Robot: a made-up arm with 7 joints.
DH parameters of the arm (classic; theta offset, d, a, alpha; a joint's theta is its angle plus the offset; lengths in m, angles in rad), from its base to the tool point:
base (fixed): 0 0 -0.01 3.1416
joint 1: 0 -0.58 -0.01 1.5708
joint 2: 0 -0.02 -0.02 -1.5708
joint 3: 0 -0.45 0 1.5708
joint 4: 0 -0.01 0.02 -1.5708
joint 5: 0 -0.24 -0.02 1.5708
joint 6: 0 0 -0.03 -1.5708
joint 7: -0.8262 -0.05 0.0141 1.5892
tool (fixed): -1.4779 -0.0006 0 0
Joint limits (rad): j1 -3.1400..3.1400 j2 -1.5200..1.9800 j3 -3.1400..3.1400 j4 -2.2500..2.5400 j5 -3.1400..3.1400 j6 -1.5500..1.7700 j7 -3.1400..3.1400
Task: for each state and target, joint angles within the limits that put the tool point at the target. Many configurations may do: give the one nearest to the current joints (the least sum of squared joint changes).
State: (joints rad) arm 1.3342 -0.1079 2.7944 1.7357 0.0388 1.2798 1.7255
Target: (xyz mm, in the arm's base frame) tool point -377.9 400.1 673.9
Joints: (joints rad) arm 1.0377 -0.8192 2.7261 1.4585 0.0462 1.1598 1.7554
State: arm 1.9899 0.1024 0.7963 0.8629 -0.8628 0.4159 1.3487
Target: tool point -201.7 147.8 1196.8
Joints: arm 2.0826 -0.1945 0.9746 0.9444 -0.8719 0.3951 1.3597
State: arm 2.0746 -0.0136 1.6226 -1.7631 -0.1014 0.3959 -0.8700
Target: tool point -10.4 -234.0 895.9
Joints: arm 2.5523 0.0073 2.1958 -1.9884 -0.0381 0.3311 -0.8638
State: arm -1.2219 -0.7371 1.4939 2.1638 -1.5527 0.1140 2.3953
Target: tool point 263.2 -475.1 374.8
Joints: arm -1.6550 -1.5200 2.1514 1.3921 -1.4257 0.0798 2.4533
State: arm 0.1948 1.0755 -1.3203 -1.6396 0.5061 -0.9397 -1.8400
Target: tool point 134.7 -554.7 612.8
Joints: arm 0.8263 1.6084 -1.5957 -1.1241 0.5228 -0.6864 -1.8138
